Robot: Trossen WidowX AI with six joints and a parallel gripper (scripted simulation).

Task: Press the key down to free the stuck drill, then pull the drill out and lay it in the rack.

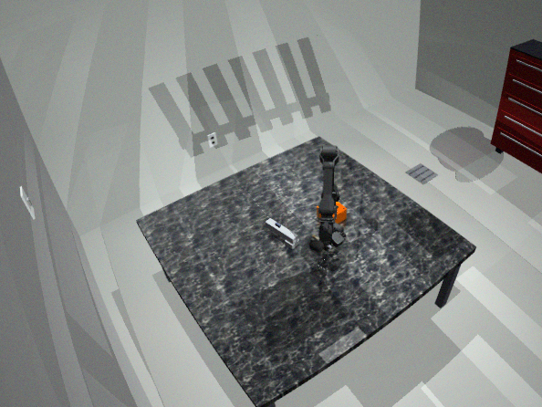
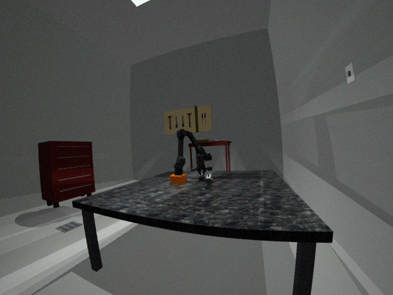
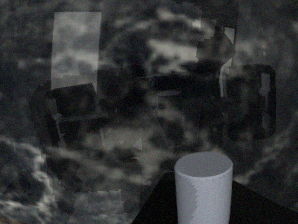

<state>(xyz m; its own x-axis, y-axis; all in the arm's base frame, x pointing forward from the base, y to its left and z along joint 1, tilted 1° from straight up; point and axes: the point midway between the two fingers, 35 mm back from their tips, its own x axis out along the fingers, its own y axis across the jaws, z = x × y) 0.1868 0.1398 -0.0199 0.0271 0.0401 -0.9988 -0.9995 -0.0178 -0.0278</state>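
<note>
Now: the dark block 5 cm to the right of my gripper tip and 1 cm above it. Round my gripper tip: dark key: 24 cm to the right, 8 cm ahead, 4 cm above; grey metal block: 22 cm to the right, 8 cm ahead, 3 cm above.
</note>
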